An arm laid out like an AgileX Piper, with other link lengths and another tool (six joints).
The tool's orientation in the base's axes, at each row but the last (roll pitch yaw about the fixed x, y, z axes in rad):
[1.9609, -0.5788, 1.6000]
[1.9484, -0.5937, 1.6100]
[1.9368, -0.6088, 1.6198]
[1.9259, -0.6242, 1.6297]
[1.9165, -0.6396, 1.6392]
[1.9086, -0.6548, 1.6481]
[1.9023, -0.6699, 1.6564]
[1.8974, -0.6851, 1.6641]
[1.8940, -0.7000, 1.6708]
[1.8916, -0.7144, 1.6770]
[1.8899, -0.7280, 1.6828]
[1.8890, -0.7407, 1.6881]
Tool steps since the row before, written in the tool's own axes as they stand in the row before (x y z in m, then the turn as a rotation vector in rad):
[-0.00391, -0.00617, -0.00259, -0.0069, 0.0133, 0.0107]
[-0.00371, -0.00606, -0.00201, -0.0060, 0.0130, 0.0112]
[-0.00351, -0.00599, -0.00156, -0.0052, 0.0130, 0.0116]
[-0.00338, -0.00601, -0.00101, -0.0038, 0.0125, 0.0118]
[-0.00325, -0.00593, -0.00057, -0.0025, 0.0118, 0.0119]
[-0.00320, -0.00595, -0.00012, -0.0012, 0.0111, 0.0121]
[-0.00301, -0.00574, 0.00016, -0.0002, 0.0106, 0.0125]
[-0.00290, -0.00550, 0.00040, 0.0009, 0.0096, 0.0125]
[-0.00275, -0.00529, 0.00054, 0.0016, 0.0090, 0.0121]
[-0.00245, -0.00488, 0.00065, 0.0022, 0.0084, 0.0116]
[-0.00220, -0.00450, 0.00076, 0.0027, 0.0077, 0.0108]
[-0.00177, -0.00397, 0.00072, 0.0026, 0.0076, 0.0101]
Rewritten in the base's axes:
[-0.00472, -0.00083, -0.00609, 0.0152, -0.0098, 0.0031]
[-0.00409, -0.00050, -0.00613, 0.0156, -0.0088, 0.0032]
[-0.00360, -0.00018, -0.00614, 0.0159, -0.0081, 0.0036]
[-0.00305, 0.00017, -0.00626, 0.0158, -0.0066, 0.0040]
[-0.00258, 0.00043, -0.00626, 0.0156, -0.0052, 0.0042]
[-0.00215, 0.00069, -0.00637, 0.0154, -0.0037, 0.0044]
[-0.00180, 0.00089, -0.00616, 0.0155, -0.0025, 0.0045]
[-0.00149, 0.00100, -0.00597, 0.0151, -0.0011, 0.0045]
[-0.00129, 0.00112, -0.00574, 0.0144, -0.0004, 0.0046]
[-0.00106, 0.00121, -0.00526, 0.0137, 0.0003, 0.0047]
[-0.00084, 0.00127, -0.00483, 0.0127, 0.0008, 0.0047]
[-0.00072, 0.00132, -0.00414, 0.0120, 0.0006, 0.0047]

